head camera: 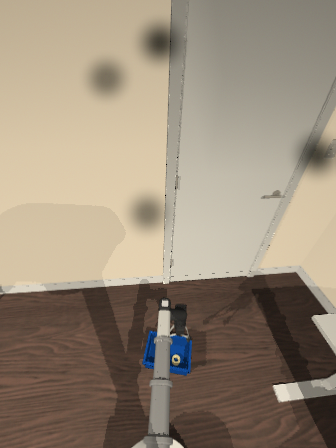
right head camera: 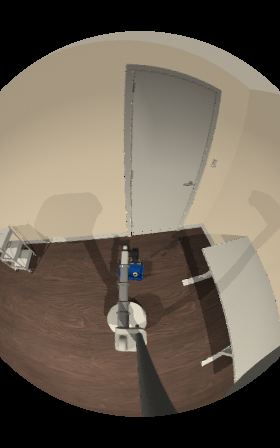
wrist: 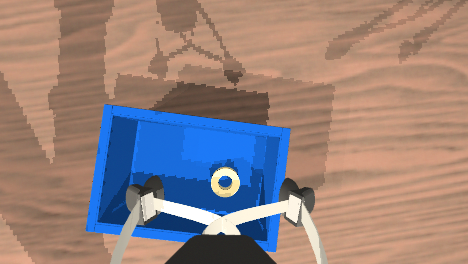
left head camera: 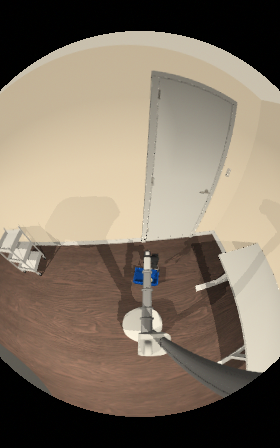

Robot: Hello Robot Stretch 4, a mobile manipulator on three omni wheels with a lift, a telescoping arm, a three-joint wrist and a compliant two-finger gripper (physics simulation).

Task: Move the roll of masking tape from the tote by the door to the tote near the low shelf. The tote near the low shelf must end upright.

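Frame: origin at the robot's base, x ahead, y left, z up, level; millimetres.
Where they show: gripper, fingertip midpoint: (head camera: 177, 339) (right head camera: 134, 265) (wrist: 222, 192).
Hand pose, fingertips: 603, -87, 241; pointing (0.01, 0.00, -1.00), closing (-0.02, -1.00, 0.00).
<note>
After its pixels a point has its place, as x, y, z.
The blue tote (head camera: 183, 371) {481, -133, 91} (left head camera: 137, 281) {513, 64, 92} (right head camera: 140, 278) {484, -156, 93} (wrist: 190, 119) {687, -36, 93} stands upright on the floor by the door. The roll of masking tape (head camera: 176, 359) {578, -97, -24} (right head camera: 135, 274) {571, -99, -24} (wrist: 225, 182), a pale yellow ring, lies flat inside it, toward the right side in the wrist view. My gripper (head camera: 180, 333) {603, -87, 241} (wrist: 222, 192) {603, -87, 241} is open and empty above the tote, its fingers spread wide. In the wrist view the left fingertip shows over the tote's inside and the right one over its right rim; the tape appears between and slightly beyond them. A second tote does not show in these views.
A closed grey door (head camera: 220, 150) {1240, -275, 1188} (left head camera: 187, 150) {1252, -354, 1343} (right head camera: 170, 140) {1257, -390, 1359} is in the wall behind the tote. A white table (left head camera: 250, 300) {33, -909, 692} (right head camera: 240, 295) {39, -953, 692} stands at the right, its legs reaching over the floor. A white shelf cart (left head camera: 10, 241) {518, 1780, 635} (right head camera: 21, 259) {514, 1816, 105} stands at the far left by the wall.
</note>
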